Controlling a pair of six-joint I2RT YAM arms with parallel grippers.
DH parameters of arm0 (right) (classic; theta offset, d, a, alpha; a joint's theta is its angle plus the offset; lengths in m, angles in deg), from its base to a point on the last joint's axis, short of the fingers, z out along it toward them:
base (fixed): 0 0 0 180
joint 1: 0 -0.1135 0.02 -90
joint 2: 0 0 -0.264 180
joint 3: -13.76 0 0.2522 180
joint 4: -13.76 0 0.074 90
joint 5: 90 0 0 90
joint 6: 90 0.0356 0 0
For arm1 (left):
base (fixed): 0 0 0 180
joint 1: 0 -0.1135 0.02 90
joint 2: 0 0 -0.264 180
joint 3: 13.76 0 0.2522 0
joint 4: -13.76 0 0.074 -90
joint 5: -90 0 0 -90
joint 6: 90 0.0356 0 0
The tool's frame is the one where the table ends.
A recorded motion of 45 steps. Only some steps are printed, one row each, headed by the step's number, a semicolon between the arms.
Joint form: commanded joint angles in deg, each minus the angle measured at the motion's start. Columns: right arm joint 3, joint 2, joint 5, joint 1, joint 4, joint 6; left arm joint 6, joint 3, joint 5, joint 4, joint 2, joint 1.
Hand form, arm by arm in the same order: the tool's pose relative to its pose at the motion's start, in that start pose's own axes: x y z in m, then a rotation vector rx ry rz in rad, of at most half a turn. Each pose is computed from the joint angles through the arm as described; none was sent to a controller.
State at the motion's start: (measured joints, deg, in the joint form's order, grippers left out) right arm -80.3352 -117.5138 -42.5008 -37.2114 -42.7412 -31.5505; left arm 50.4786 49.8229 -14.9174 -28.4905 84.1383 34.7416
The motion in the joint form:
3: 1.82 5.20 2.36 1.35 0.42 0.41; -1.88 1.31 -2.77 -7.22 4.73 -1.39
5: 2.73 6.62 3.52 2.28 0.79 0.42; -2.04 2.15 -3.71 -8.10 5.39 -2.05
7: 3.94 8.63 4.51 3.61 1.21 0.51; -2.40 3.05 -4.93 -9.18 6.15 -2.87
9: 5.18 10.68 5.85 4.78 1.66 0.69; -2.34 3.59 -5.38 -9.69 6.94 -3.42
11: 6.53 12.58 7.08 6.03 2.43 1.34; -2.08 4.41 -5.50 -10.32 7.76 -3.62
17: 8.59 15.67 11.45 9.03 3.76 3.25; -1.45 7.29 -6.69 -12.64 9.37 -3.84
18: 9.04 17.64 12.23 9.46 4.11 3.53; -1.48 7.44 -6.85 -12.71 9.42 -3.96
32: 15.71 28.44 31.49 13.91 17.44 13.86; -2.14 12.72 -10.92 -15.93 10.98 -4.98
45: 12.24 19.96 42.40 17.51 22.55 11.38; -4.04 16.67 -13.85 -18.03 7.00 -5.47
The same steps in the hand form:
3: -0.0012 0.0108 -0.0257 0.0732 -0.0316 -0.0193; 0.0142 -0.0029 0.0144 0.1562 0.0818 -0.1065
5: 0.0019 0.0110 -0.0338 0.1051 -0.0381 -0.0165; 0.0149 0.0005 0.0142 0.1702 0.0779 -0.1245
7: 0.0062 0.0118 -0.0454 0.1408 -0.0529 -0.0108; 0.0163 0.0041 0.0139 0.1886 0.0730 -0.1505
9: 0.0104 0.0135 -0.0561 0.1807 -0.0636 -0.0050; 0.0180 0.0068 0.0152 0.1989 0.0756 -0.1629
11: 0.0154 0.0142 -0.0659 0.2202 -0.0773 0.0097; 0.0177 0.0093 0.0163 0.2069 0.0803 -0.1651
17: 0.0268 0.0113 -0.0861 0.3301 -0.0902 0.0650; 0.0126 0.0167 0.0155 0.2314 0.0736 -0.1657
18: 0.0264 0.0168 -0.0950 0.3604 -0.1084 0.0573; 0.0126 0.0174 0.0152 0.2317 0.0713 -0.1683
32: 0.0392 0.0257 -0.1462 0.8228 -0.2595 0.1887; 0.0017 0.0336 0.0064 0.2587 0.0114 -0.2002
45: 0.0456 -0.0249 -0.1505 1.0323 -0.1775 0.2525; -0.0158 0.0428 -0.0266 0.2123 -0.0845 -0.2063

